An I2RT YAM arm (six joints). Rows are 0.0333 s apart.
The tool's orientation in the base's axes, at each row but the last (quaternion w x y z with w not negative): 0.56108 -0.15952 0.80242 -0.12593; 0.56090 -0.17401 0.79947 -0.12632; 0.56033 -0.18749 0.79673 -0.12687; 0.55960 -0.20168 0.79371 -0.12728
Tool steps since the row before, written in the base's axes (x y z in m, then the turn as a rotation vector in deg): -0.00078 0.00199 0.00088 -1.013 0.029 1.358; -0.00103 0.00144 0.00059 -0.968 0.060 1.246; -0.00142 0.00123 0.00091 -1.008 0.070 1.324; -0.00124 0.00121 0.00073 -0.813 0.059 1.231
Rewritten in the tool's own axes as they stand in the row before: -0.00130 0.00158 -0.00108 -0.856 -0.375 -1.413; -0.00079 0.00121 -0.00118 -0.788 -0.308 -1.333; -0.00088 0.00095 -0.00163 -0.846 -0.325 -1.397; -0.00081 0.00098 -0.00139 -0.820 -0.330 -1.183
